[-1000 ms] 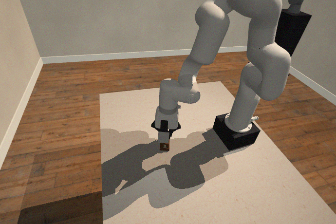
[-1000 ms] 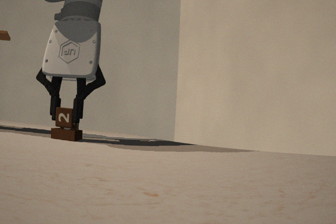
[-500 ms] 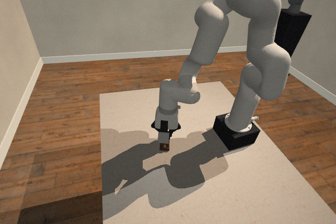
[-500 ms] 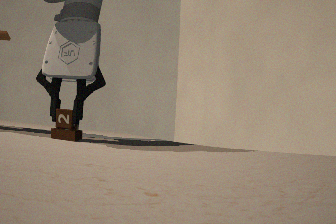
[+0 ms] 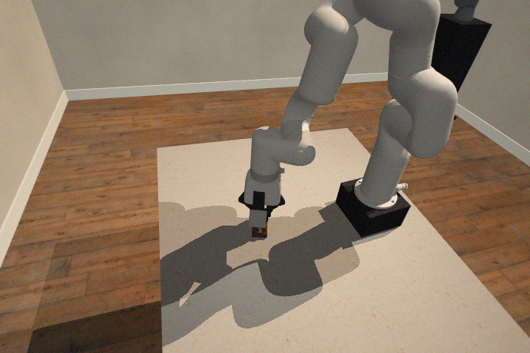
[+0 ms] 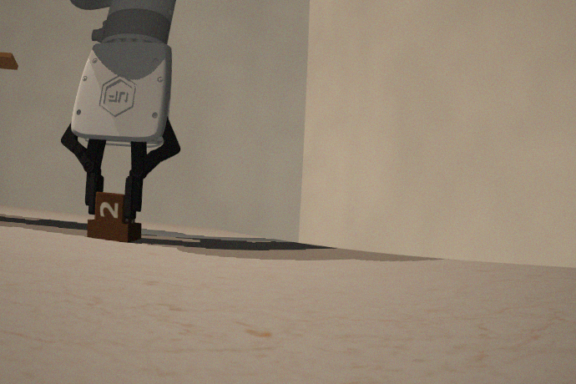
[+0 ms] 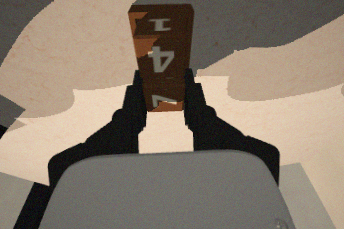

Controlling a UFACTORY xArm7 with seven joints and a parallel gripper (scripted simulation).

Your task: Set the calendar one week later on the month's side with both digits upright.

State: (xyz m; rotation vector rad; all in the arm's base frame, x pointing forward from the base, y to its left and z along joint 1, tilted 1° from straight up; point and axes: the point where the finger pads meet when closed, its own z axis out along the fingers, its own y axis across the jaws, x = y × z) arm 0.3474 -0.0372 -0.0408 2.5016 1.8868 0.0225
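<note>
My hand is 3 cm above the brown calendar tray and 2 cm to the right of it.
</note>
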